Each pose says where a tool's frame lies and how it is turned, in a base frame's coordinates. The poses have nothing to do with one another.
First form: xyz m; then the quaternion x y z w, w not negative.
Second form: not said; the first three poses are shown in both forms.
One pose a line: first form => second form
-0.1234 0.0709 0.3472 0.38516 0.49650 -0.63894 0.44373 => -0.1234 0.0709 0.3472 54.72 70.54 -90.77
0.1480 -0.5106 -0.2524 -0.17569 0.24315 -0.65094 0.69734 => 0.1480 -0.5106 -0.2524 -22.45 31.07 -83.17
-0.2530 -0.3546 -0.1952 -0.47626 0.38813 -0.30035 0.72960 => -0.2530 -0.3546 -0.1952 -60.10 48.98 -37.90
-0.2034 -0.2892 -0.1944 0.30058 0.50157 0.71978 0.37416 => -0.2034 -0.2892 -0.1944 44.10 73.59 105.60
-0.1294 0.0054 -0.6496 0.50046 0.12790 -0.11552 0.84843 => -0.1294 0.0054 -0.6496 60.43 15.44 -13.95
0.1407 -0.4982 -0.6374 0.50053 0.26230 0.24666 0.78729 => 0.1407 -0.4982 -0.6374 61.80 32.39 30.46
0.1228 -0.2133 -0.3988 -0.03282 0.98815 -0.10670 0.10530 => 0.1228 -0.2133 -0.3988 -5.54 166.85 -18.02
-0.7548 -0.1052 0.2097 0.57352 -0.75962 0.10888 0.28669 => -0.7548 -0.1052 0.2097 87.81 -116.30 16.67
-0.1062 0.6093 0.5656 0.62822 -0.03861 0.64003 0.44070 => -0.1062 0.6093 0.5656 89.37 -5.49 91.05
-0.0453 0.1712 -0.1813 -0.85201 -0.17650 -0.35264 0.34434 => -0.0453 0.1712 -0.1813 -126.79 -26.27 -52.48
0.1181 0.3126 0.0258 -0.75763 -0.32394 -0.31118 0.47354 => 0.1181 0.3126 0.0258 -106.21 -45.41 -43.62
